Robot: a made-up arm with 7 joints. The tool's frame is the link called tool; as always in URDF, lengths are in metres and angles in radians. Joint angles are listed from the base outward. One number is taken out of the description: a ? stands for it. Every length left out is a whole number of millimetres.
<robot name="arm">
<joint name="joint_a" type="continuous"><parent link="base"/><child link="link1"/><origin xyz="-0.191 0.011 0.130" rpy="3.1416 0.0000 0.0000"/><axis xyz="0 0 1"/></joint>
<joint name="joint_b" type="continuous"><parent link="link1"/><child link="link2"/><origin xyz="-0.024 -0.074 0.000" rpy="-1.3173 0.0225 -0.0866"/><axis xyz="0 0 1"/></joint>
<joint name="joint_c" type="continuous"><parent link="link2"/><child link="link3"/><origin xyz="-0.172 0.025 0.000" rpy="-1.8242 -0.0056 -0.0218"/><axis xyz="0 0 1"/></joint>
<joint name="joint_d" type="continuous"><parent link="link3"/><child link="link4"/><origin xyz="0.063 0.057 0.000" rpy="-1.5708 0.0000 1.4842"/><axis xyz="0 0 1"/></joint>
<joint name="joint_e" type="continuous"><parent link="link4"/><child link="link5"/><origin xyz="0.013 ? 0.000" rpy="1.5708 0.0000 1.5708"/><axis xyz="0 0 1"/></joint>
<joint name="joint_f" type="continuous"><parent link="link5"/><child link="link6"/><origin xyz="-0.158 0.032 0.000" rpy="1.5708 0.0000 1.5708"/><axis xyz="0 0 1"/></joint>
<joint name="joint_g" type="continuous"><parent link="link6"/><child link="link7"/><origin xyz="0.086 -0.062 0.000" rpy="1.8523 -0.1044 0.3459"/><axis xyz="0 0 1"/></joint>
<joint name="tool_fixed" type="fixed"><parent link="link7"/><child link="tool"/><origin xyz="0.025 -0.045 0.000" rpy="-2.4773 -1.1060 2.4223"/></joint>
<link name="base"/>
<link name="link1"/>
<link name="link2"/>
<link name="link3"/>
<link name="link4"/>
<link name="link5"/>
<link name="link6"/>
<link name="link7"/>
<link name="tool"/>
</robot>
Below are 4 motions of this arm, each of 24 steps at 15 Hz.
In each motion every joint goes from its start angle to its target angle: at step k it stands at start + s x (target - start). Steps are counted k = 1, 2, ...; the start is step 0. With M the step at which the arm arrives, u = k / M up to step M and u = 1 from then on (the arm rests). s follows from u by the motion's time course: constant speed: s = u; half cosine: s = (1 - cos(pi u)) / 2; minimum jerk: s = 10 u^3 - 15 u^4 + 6 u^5.
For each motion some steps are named. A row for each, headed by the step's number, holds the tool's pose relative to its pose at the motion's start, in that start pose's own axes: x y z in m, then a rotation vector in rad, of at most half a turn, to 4 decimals.
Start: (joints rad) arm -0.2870 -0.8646 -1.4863 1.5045 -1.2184 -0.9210 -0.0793
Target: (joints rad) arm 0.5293 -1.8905 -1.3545 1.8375 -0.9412 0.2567 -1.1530
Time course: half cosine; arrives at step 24
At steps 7, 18, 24:
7: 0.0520 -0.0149 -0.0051 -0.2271 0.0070 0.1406
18: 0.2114 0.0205 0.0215 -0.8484 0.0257 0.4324
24: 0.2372 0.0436 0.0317 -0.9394 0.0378 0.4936

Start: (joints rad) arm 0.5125 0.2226 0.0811 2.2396 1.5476 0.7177 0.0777
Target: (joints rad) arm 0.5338 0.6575 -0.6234 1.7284 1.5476 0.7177 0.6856
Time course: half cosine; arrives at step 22
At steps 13, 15, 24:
13: -0.0769 -0.0457 0.0641 -0.0892 -0.6056 -0.3964
15: -0.0932 -0.0474 0.0803 -0.1227 -0.7483 -0.4260
24: -0.1229 -0.0431 0.1097 -0.1939 -1.0057 -0.4313

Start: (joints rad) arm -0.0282 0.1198 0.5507 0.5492 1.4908 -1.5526 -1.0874
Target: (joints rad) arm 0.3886 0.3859 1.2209 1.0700 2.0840 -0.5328 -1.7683
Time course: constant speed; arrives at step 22
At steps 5, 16, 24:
5: -0.0087 -0.0094 -0.0042 -0.1197 0.1712 0.4320
16: -0.0328 -0.0253 -0.0189 -0.3577 0.3232 1.4830
24: -0.0509 -0.0375 -0.0269 -0.4552 0.2350 2.0878

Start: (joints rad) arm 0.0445 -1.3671 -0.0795 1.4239 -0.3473 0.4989 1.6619
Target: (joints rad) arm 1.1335 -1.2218 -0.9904 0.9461 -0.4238 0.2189 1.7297
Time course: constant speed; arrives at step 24
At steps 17, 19, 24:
17: 0.0532 0.1818 -0.0134 -1.1079 0.4370 0.4350
19: 0.0539 0.1999 -0.0285 -1.2343 0.4924 0.4914
24: 0.0482 0.2364 -0.0730 -1.5457 0.6252 0.6399

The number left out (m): 0.035
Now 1 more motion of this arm.
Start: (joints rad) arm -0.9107 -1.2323 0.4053 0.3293 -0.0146 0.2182 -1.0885
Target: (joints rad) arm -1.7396 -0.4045 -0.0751 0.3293 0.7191 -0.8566 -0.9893
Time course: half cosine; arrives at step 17
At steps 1, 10, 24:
1: -0.0017 0.0008 0.0011 0.0014 0.0045 -0.0093
10: -0.0517 0.0363 0.1069 -0.0190 0.1776 -0.5516
24: -0.0260 0.0190 0.1634 -0.0878 0.0837 -0.7952

